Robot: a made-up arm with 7 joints.
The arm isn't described. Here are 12 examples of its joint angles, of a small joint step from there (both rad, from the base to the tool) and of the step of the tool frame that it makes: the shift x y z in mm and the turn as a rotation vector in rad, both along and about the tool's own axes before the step.
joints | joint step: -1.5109 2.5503 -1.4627 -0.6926 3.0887 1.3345 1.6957 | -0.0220 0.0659 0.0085 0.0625 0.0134 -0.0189 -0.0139
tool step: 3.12 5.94 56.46 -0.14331 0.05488 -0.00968
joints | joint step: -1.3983 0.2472 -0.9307 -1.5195 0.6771 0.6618 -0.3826 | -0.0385 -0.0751 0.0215 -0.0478 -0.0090 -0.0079 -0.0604
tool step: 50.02 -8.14 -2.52 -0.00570 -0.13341 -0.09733
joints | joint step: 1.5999 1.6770 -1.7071 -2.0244 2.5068 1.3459 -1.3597 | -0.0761 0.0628 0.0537 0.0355 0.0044 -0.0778 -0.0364
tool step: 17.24 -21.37 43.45 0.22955 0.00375 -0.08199
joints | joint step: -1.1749 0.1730 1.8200 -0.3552 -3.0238 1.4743 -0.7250 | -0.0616 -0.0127 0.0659 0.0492 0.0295 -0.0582 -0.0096
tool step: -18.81 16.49 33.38 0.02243 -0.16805 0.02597
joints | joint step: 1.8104 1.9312 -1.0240 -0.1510 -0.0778 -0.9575 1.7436 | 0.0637 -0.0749 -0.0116 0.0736 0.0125 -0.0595 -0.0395
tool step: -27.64 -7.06 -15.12 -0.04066 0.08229 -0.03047
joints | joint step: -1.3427 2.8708 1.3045 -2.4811 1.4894 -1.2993 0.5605 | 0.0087 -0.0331 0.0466 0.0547 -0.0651 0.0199 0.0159
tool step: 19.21 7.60 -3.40 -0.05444 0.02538 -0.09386
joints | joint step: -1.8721 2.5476 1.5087 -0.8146 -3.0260 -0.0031 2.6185 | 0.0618 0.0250 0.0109 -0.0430 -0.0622 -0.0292 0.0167
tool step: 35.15 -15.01 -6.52 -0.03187 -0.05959 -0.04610
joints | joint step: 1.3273 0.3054 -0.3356 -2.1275 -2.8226 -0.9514 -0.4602 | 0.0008 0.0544 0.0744 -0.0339 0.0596 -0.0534 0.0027
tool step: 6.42 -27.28 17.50 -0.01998 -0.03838 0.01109
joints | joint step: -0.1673 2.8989 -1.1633 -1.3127 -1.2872 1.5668 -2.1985 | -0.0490 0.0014 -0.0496 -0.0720 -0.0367 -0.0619 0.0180
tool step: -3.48 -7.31 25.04 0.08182 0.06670 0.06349
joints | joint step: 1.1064 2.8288 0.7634 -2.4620 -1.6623 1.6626 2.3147 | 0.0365 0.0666 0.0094 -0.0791 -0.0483 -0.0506 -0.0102
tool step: 6.42 -30.89 -0.96 -0.07646 0.00896 0.14215
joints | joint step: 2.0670 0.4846 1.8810 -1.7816 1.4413 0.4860 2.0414 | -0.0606 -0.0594 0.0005 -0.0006 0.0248 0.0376 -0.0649
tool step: 24.57 14.12 18.63 0.01301 -0.04620 0.02570
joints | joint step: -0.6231 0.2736 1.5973 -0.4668 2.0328 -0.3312 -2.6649 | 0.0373 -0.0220 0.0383 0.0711 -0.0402 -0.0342 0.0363
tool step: -41.79 3.34 -5.57 0.01271 0.12980 -0.00163
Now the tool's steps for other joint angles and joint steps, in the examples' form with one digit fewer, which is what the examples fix.
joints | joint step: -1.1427 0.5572 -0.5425 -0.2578 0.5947 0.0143 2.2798 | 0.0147 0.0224 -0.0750 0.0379 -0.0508 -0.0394 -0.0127
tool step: 24.7 4.6 3.6 -0.0037 -0.0311 -0.1422
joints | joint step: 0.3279 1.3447 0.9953 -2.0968 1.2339 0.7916 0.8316 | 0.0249 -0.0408 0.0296 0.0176 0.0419 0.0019 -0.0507
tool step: -1.2 16.4 8.3 0.0128 -0.0013 0.0247
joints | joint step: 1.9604 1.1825 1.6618 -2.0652 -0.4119 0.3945 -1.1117 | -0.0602 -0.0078 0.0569 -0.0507 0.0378 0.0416 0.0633
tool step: -21.0 11.7 4.7 0.0030 0.1067 0.1290
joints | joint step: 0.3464 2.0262 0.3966 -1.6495 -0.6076 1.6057 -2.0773 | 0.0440 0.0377 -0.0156 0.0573 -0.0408 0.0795 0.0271
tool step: 8.1 10.0 -4.1 -0.1013 0.0315 -0.0390
